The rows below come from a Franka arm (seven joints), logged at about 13 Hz.
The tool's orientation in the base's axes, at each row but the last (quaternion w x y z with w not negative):
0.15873 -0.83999 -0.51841 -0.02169
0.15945 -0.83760 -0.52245 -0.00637
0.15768 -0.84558 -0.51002 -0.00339
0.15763 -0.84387 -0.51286 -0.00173
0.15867 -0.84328 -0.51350 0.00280
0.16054 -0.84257 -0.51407 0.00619
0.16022 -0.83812 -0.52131 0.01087
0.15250 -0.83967 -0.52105 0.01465
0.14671 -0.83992 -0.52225 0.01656
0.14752 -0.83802 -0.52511 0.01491
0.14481 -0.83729 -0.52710 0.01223
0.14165 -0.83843 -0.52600 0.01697
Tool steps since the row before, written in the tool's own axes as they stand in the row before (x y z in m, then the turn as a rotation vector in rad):
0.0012 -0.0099 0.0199 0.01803 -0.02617 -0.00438
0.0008 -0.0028 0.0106 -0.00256 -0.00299 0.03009
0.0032 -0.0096 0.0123 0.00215 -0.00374 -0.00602
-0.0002 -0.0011 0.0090 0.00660 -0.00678 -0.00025
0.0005 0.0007 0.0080 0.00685 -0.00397 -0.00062
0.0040 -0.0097 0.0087 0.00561 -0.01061 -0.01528
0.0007 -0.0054 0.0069 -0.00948 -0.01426 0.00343
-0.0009 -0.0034 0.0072 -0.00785 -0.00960 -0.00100
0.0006 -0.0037 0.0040 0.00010 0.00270 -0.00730
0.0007 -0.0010 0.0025 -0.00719 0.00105 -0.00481
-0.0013 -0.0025 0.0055 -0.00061 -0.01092 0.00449
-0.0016 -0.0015 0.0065 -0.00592 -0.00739 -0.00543
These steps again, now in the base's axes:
-0.0107 0.0109 -0.0162 -0.01409 0.02510 0.01417
-0.0037 0.0047 -0.0092 -0.00848 0.00721 -0.02823
-0.0087 0.0102 -0.0086 -0.00126 0.00183 0.00706
-0.0025 0.0027 -0.0083 -0.00270 0.00852 0.00312
-0.0005 0.0023 -0.0077 -0.00009 0.00745 0.00275
-0.0080 0.0098 -0.0049 -0.00384 0.00529 0.01830
-0.0057 0.0046 -0.0049 -0.01737 -0.00166 -0.00067
-0.0047 0.0023 -0.0061 -0.01176 -0.00320 0.00250
-0.0037 0.0030 -0.0028 0.00372 -0.00270 0.00628
-0.0010 0.0016 -0.0020 -0.00144 -0.00790 0.00339
-0.0037 0.0011 -0.0048 -0.01065 0.00488 -0.00159
-0.0032 0.0006 -0.0060 -0.00816 -0.00344 0.00638

